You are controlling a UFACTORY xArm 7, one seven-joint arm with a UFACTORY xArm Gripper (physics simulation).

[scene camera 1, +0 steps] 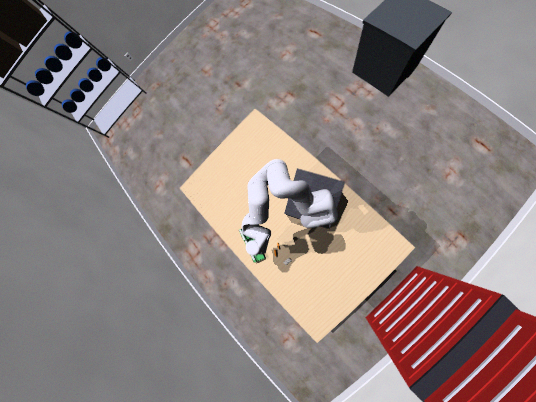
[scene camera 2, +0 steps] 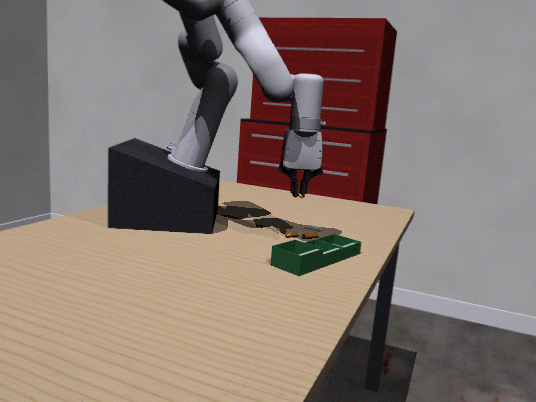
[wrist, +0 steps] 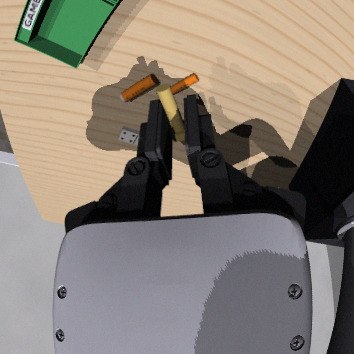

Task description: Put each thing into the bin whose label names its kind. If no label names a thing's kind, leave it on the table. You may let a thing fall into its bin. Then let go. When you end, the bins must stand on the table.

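Pixels of known places: gripper, fingertip midpoint: (scene camera 2: 298,196) (wrist: 177,113); arm's base, link origin: (scene camera 2: 187,164).
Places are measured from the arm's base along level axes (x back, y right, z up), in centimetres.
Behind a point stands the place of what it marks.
My gripper (scene camera 2: 299,193) @(x -38.2, y 4.9, z -3.0 cm) (wrist: 177,113) @(x -38.2, y 4.9, z -3.0 cm) is shut on a brass bolt (scene camera 2: 301,196) @(x -39.8, y 6.8, z -2.5 cm) (wrist: 169,101) @(x -39.2, y 6.3, z -2.2 cm) and holds it tilted above the table. The green bin unit (scene camera 1: 258,258) @(x -51.4, y 2.2, z -15.2 cm) (scene camera 2: 285,259) @(x -44.0, y 24.7, z -13.3 cm) (wrist: 56,51) @(x -50.1, y 0.4, z -13.7 cm) stands on the table beyond the gripper; a label starting "GAME" shows in the wrist view. Its floors are mostly hidden. A thicker orange cylinder (scene camera 1: 275,253) @(x -39.9, y -3.2, z -14.7 cm) (scene camera 2: 310,235) @(x -40.1, y -2.2, z -14.8 cm) (wrist: 140,88) @(x -39.7, y -2.5, z -14.4 cm) and a thinner orange cylinder (scene camera 1: 278,245) @(x -34.8, y -0.6, z -14.9 cm) (scene camera 2: 291,234) @(x -35.2, y -0.3, z -15.0 cm) (wrist: 185,83) @(x -35.0, y -0.2, z -14.8 cm) lie on the table near the bins. A grey-white domino with dark dots (scene camera 1: 287,261) @(x -37.5, y -12.5, z -15.1 cm) (scene camera 2: 314,228) @(x -38.1, y -11.3, z -15.2 cm) (wrist: 128,135) @(x -38.9, y -12.0, z -15.2 cm) lies beside them.
The dark arm base (scene camera 1: 318,182) @(x 10.9, y 9.2, z 4.4 cm) (scene camera 2: 160,195) @(x -4.1, y 17.8, z -6.1 cm) stands on the wooden table (scene camera 1: 310,300) @(x -43.6, y -41.6, z -15.9 cm) (scene camera 2: 150,310) @(x -32.7, y 56.5, z -15.9 cm). The arm covers part of the bins in scene camera 1. The bins stand near a table edge. A red drawer cabinet (scene camera 1: 450,345) (scene camera 2: 320,37) stands beyond the table.
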